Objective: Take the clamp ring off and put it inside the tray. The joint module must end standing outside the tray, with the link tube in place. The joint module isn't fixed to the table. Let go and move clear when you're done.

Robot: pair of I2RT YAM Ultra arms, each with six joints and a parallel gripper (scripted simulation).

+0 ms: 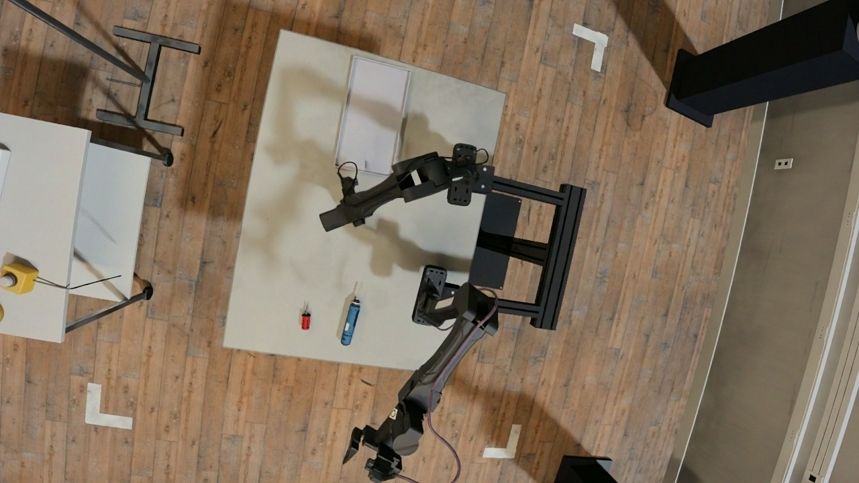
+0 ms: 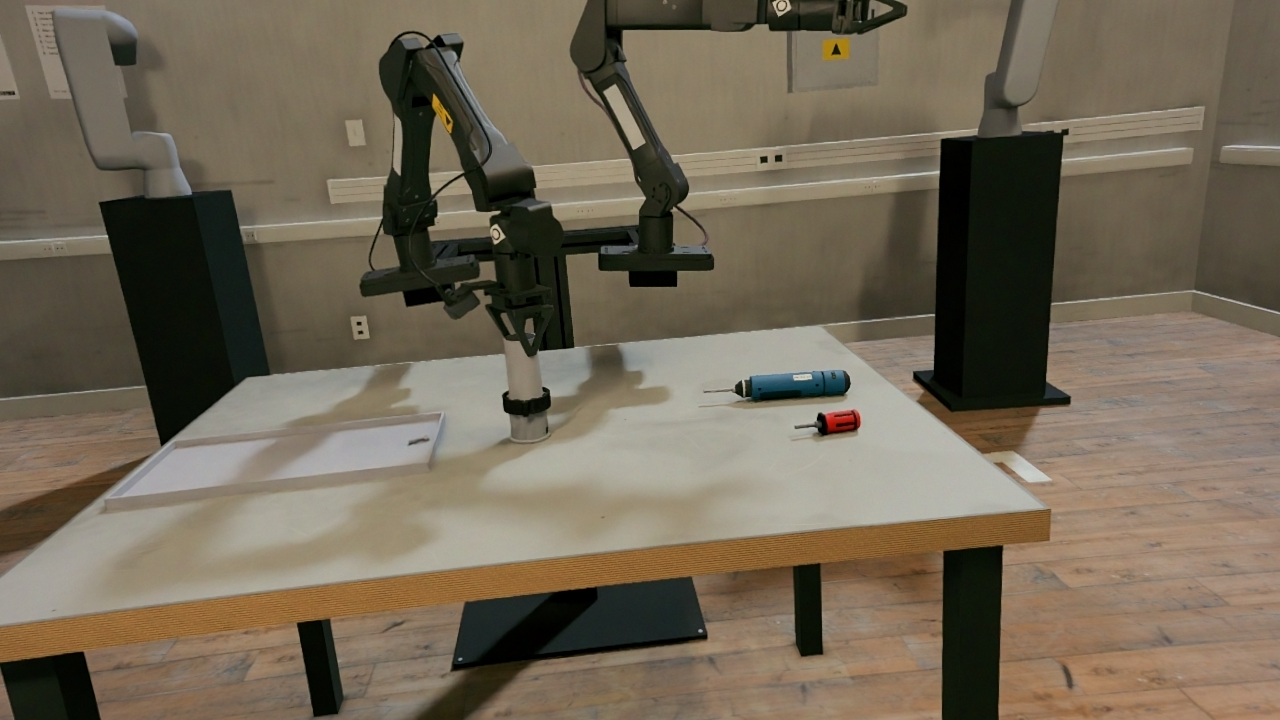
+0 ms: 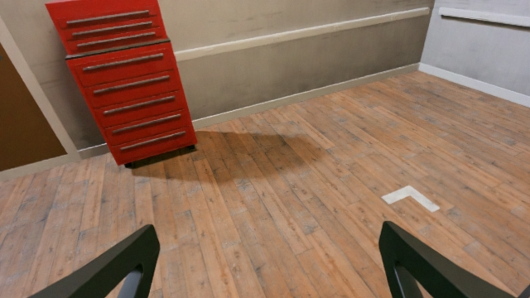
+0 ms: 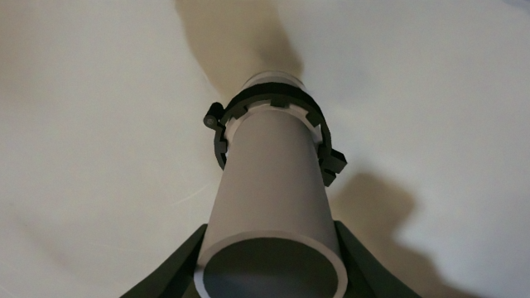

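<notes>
Right now the black clamp ring is 80 mm below my right hand. Also, from my right hand: pale link tube 10 mm to the right, 30 mm below; then small screw 170 mm to the right, 140 mm below; then grey joint module 10 mm to the right, 110 mm below.
</notes>
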